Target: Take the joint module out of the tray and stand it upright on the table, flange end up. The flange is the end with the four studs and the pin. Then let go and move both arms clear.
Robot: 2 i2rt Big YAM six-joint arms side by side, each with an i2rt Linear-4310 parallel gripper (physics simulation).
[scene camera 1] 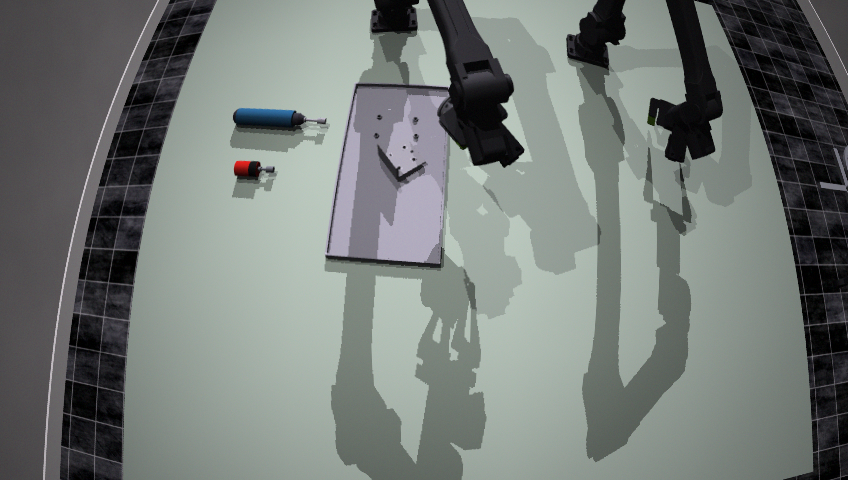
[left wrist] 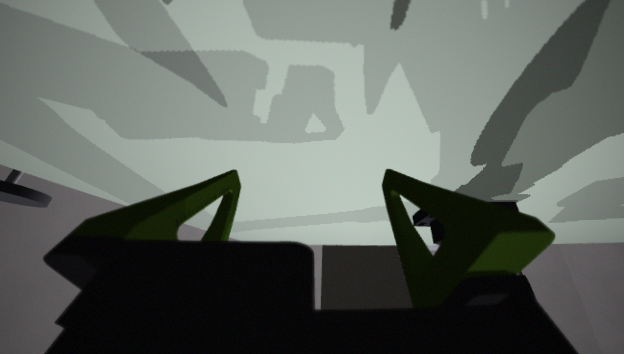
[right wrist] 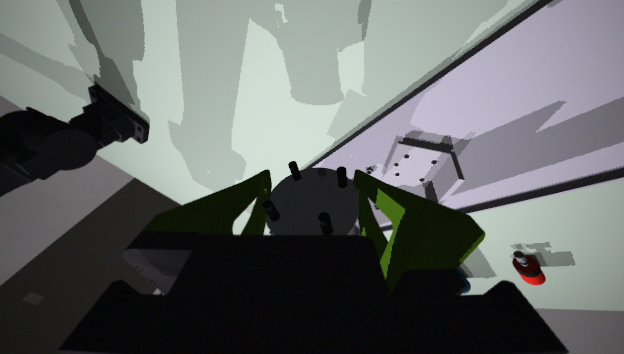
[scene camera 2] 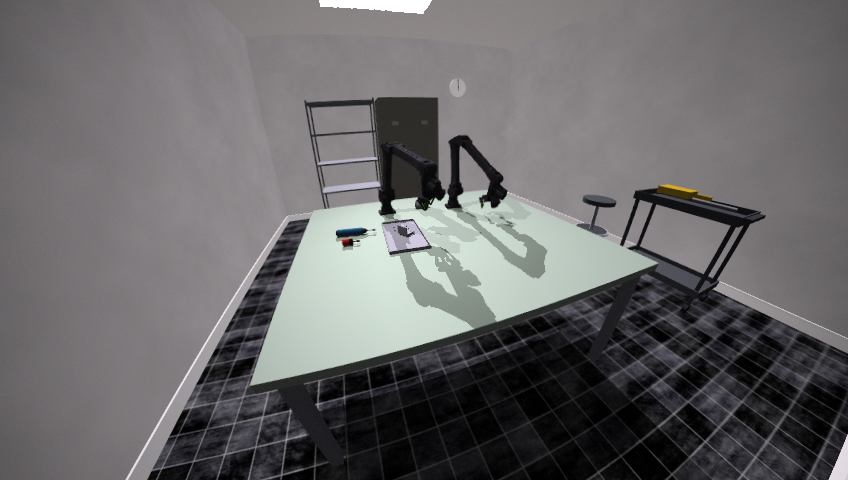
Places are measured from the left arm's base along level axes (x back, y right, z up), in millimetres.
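Pixels of known places: left gripper, fingertip midpoint: [left wrist: 311, 177] [scene camera 2: 487, 207]; right gripper, fingertip midpoint: [right wrist: 312, 177] [scene camera 2: 427, 207]; left arm's base at its link origin: [scene camera 1: 587, 52] [right wrist: 124, 115] [scene camera 2: 452, 206]; right arm's base at its link origin: [scene camera 1: 394, 21] [scene camera 2: 387, 212].
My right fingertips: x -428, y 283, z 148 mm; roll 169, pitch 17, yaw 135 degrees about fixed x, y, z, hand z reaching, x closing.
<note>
For each thing: its top centre in the pictures, then the offset to it from my right fingertips. "spot": a spot on its surface instead.
- dark round joint module at its top centre: [right wrist: 301, 262] dx +13, dy +24, dz +50 mm
- shallow tray at its top centre: [right wrist: 428, 174] [scene camera 1: 391, 160] [scene camera 2: 403, 232] dx -31, dy +155, dz -132 mm
- blue driver at a spot on its surface: [scene camera 1: 264, 117] [scene camera 2: 350, 229] spot: dx +34, dy +467, dz -109 mm
- short red driver at its top centre: [scene camera 1: 252, 165] [right wrist: 530, 275] [scene camera 2: 350, 238] dx -89, dy +453, dz -113 mm
The dark round joint module [right wrist: 315, 197] shows its flange, with four studs and the pin, to the right wrist camera. My right gripper [scene camera 1: 455, 127] [scene camera 2: 424, 204] [right wrist: 312, 177] is shut on its sides and holds it in the air by the tray's right edge in scene camera 1. I cannot tell its exact tilt to the table. The shallow tray [scene camera 1: 383, 260] [scene camera 2: 410, 243] [right wrist: 525, 60] lies on the table. My left gripper [scene camera 1: 663, 132] [scene camera 2: 486, 203] [left wrist: 311, 177] is open and empty, above the table farther right in the scene views.
An angled bracket [scene camera 1: 404, 159] [scene camera 2: 403, 230] [right wrist: 417, 162] and several small dark parts lie in the tray. A blue driver [scene camera 1: 264, 117] [scene camera 2: 349, 232] and a short red driver [scene camera 1: 245, 168] [scene camera 2: 346, 242] [right wrist: 530, 272] lie left of the tray in scene camera 1.
</note>
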